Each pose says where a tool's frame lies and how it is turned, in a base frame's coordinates. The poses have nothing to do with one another.
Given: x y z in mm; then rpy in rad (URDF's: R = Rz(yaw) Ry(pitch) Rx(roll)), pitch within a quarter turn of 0, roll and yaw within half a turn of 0.
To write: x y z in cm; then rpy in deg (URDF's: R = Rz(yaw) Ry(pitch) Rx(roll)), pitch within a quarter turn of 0, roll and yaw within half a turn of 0. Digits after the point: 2 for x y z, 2 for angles.
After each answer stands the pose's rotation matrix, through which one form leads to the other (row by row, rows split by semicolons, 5 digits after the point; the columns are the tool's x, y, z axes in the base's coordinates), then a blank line. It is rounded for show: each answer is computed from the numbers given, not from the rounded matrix.
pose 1, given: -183.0 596.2 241.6 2.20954 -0.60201 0.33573
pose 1, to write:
-18.30 59.62 24.16 126.60 -34.49 19.24
0.77818 -0.23285 0.58328; 0.27154 -0.71269 -0.64679; 0.56630 0.66170 -0.49138

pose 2, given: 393.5 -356.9 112.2 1.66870 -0.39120 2.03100
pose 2, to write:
39.35 -35.69 11.22 95.61 -22.41 116.37
-0.41058 0.25611 0.87512; 0.82827 -0.29658 0.47540; 0.38130 0.92003 -0.09036

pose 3, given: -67.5 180.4 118.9 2.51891 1.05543 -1.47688
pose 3, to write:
-6.75 18.04 11.89 144.32 60.47 -84.62
0.04622 -0.76115 -0.64693; -0.49068 -0.58141 0.64900; -0.87011 0.28744 -0.40035

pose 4, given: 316.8 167.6 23.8 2.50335 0.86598 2.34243
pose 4, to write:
31.68 16.76 2.38 143.43 49.62 134.21
-0.45178 0.25921 0.85364; 0.46439 0.88533 -0.02306; -0.76173 0.38601 -0.52035

